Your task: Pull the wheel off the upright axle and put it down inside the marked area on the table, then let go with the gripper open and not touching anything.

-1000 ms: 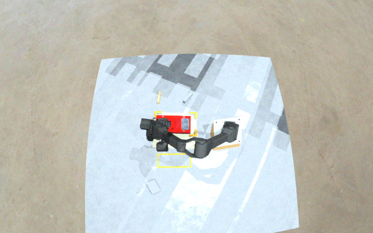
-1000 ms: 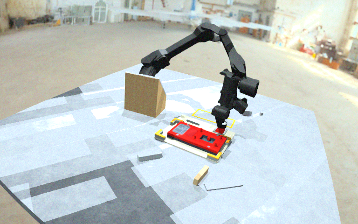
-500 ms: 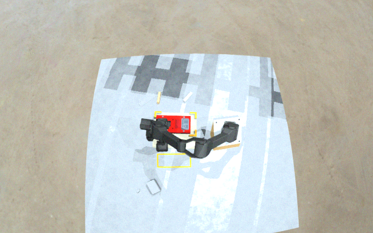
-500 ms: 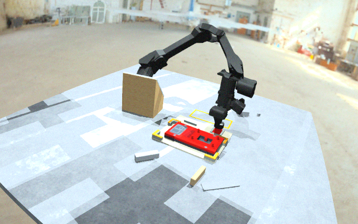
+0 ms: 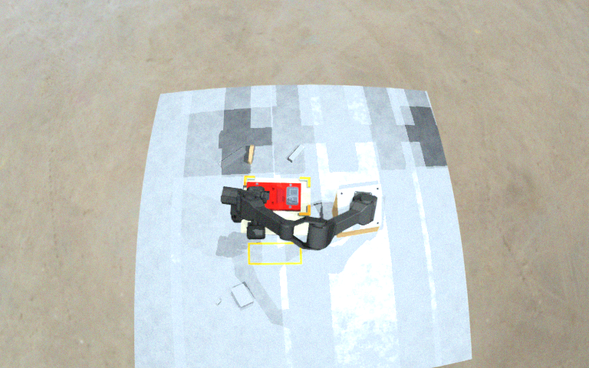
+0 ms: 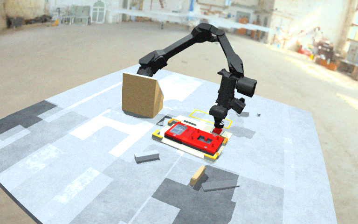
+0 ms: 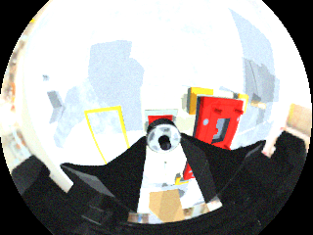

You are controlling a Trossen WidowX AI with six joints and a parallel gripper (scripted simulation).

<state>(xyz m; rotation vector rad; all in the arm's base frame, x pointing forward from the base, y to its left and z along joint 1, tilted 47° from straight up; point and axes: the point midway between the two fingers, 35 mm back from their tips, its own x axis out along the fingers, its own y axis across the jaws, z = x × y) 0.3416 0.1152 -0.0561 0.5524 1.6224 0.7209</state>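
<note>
The grey wheel lies right at my gripper tip. Round my gripper tip: axle: 1 cm ahead, 1 cm below; grey wedge: 5 cm ahead, 28 cm to the left, 3 cm below; wooden block: 4 cm ahead, 30 cm to the right, 3 cm below.
</note>
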